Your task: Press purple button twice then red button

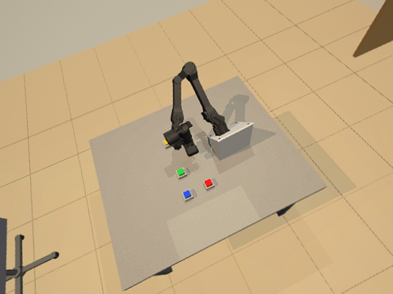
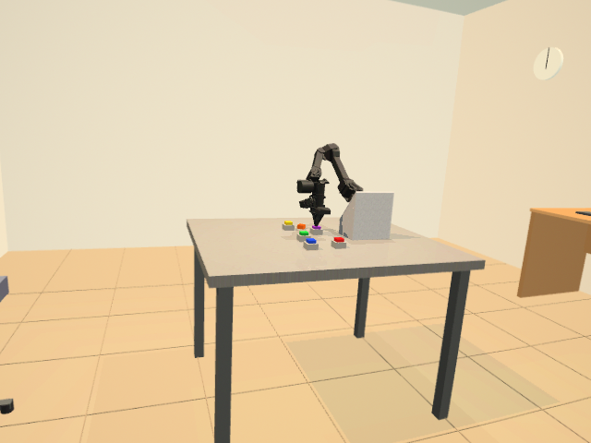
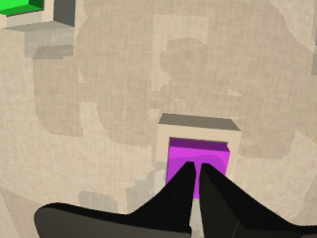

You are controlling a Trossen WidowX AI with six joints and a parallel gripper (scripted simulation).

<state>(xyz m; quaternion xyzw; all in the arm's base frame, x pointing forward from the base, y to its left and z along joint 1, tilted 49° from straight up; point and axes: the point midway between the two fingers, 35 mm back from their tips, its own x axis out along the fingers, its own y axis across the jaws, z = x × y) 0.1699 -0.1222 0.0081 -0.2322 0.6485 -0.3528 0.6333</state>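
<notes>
My gripper tip is now 1 cm above the purple button. Round my gripper tip: yellow button 9 cm ahead, 12 cm to the right; green button 12 cm ahead, 10 cm to the left; orange block 1 cm ahead, 12 cm to the right, 3 cm below.
</notes>
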